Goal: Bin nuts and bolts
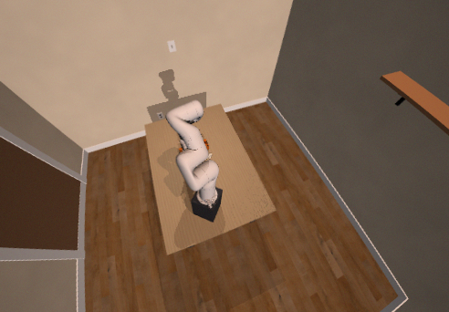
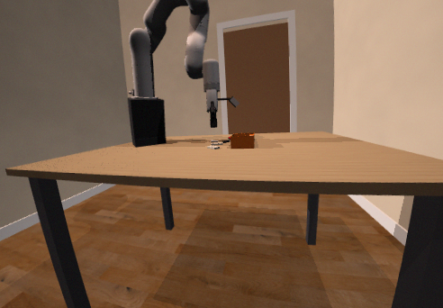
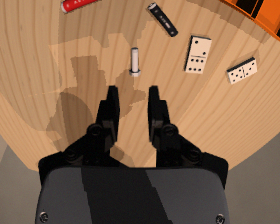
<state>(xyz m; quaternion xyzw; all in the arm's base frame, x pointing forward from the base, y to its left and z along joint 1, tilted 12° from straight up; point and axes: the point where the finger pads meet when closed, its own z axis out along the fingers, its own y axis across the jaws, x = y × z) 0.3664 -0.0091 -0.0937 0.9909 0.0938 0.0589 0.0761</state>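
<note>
The grey metal bolt lies 90 mm below my hand and 10 mm behind it. Also, from my hand: red cylinder 90 mm below, 70 mm to the left, 70 mm ahead; then grey nut 140 mm ahead, 80 mm below, 20 mm to the left; then dark cylinder 90 mm below, 60 mm ahead, 20 mm to the right.
</note>
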